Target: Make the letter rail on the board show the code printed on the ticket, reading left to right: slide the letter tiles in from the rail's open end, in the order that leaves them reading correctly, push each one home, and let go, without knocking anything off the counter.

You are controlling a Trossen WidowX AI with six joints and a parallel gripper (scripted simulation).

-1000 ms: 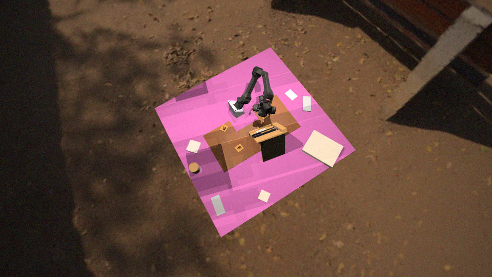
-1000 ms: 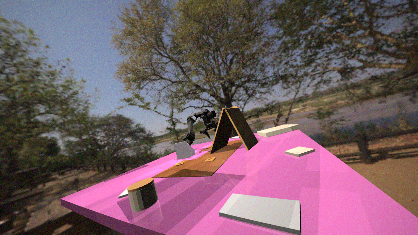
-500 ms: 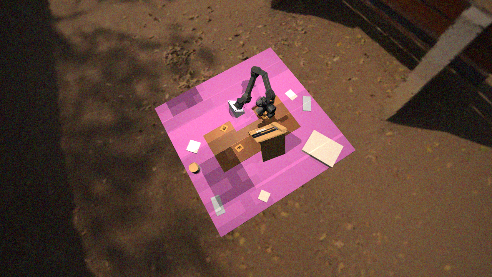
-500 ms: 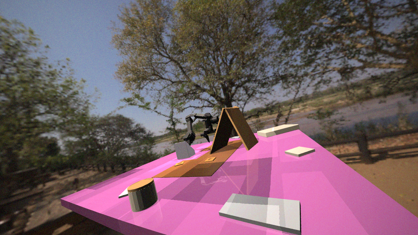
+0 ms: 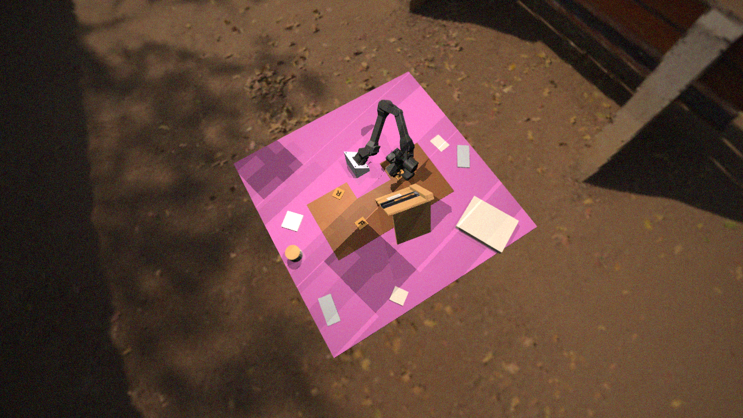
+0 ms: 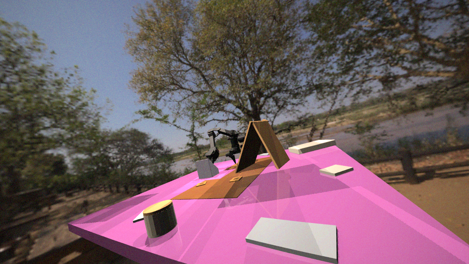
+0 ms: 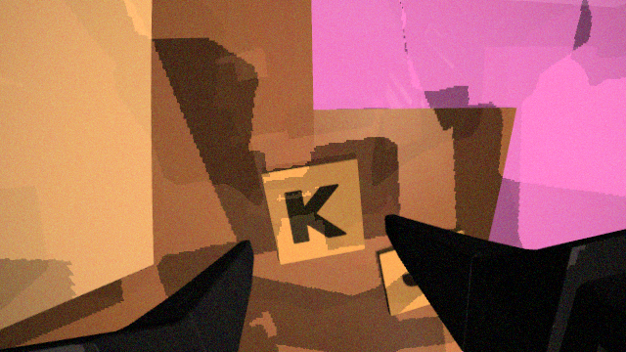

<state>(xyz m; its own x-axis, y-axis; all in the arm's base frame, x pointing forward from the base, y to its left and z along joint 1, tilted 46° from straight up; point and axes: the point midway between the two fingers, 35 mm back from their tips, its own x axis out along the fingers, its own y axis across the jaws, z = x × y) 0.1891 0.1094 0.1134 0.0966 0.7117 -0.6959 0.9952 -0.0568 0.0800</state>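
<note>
Right now my gripper tip is 12 cm short of the white ticket, 14 cm to the left of it and 7 cm below it. Round my gripper tip: brown mat 1 cm ahead, 18 cm to the right, 3 cm below; large pale slab 54 cm ahead, 18 cm to the left, 1 cm below; letter tile 11 cm ahead, 36 cm to the right, 2 cm below.
</note>
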